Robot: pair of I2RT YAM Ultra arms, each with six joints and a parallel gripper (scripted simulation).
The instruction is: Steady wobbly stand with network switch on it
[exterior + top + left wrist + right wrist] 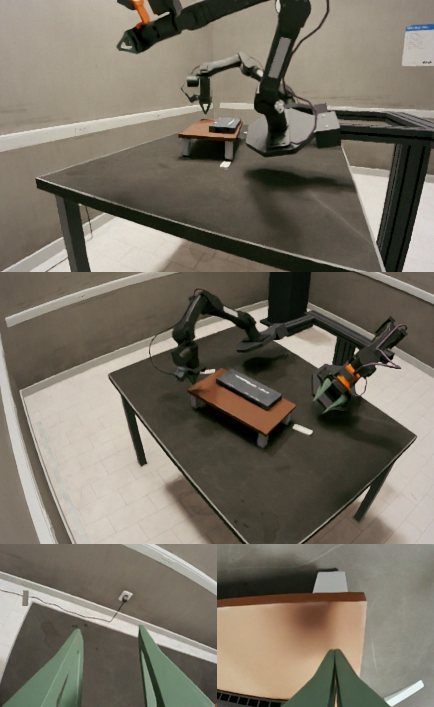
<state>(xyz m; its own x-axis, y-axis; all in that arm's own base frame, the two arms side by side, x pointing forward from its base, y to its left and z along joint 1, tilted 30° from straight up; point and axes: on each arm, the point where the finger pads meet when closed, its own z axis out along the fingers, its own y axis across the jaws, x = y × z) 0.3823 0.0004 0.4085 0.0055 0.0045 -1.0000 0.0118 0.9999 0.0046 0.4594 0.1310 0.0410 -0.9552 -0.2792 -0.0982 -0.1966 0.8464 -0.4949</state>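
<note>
The white wedge lies 420 mm below my left hand, 260 mm behind it and 210 mm to the right of it. Also, from my left hand: dark network switch: 480 mm to the right, 310 mm below, 170 mm behind; then brown stand: 460 mm to the right, 370 mm below, 110 mm behind.
</note>
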